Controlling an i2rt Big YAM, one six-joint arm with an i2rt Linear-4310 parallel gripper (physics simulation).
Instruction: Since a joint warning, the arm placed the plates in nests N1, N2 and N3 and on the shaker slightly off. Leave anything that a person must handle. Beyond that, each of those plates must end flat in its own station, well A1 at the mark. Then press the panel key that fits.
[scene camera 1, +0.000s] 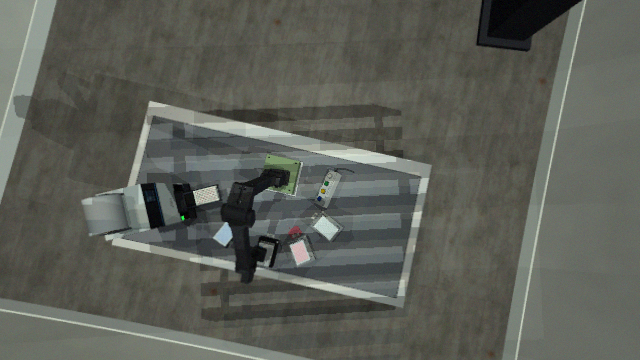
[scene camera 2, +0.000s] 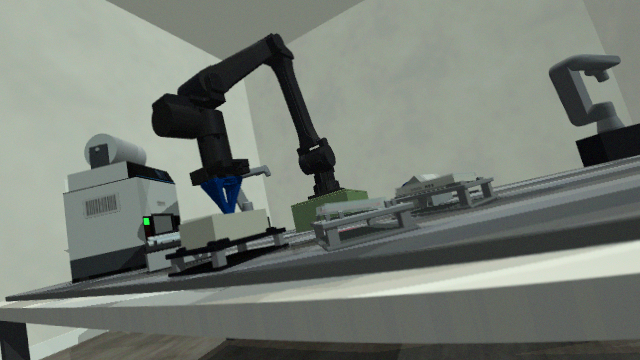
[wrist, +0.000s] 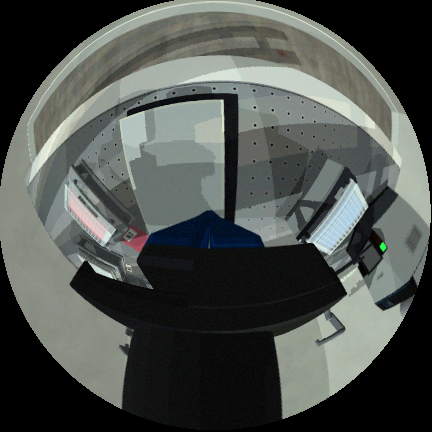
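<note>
My gripper (scene camera 2: 228, 211) (wrist: 209, 216) has blue fingers, shut with nothing between them. Its tips are at or just above the top of a thick pale plate (scene camera 1: 269, 253) (scene camera 2: 239, 227) (wrist: 175, 170). That plate sits on a black stand (wrist: 232, 150); black shows along two of its sides. A pink plate (scene camera 1: 300, 250) (wrist: 89, 218) is on a grey nest beside a red tag (scene camera 1: 295, 231) (wrist: 134, 239). A white plate (scene camera 1: 327, 227) is on another grey nest. A blue-white plate (scene camera 1: 224, 234) (wrist: 341, 220) is partly hidden by the arm in the overhead view. The key panel (scene camera 1: 322, 199) has coloured keys.
A large instrument (scene camera 1: 172, 205) (scene camera 2: 120, 220) with a green light stands at the left, a pale plate (scene camera 1: 206, 195) at its front. The arm's green base (scene camera 1: 282, 167) (scene camera 2: 305, 214) is at the back. The table's pale rim (scene camera 1: 415, 240) runs around its top.
</note>
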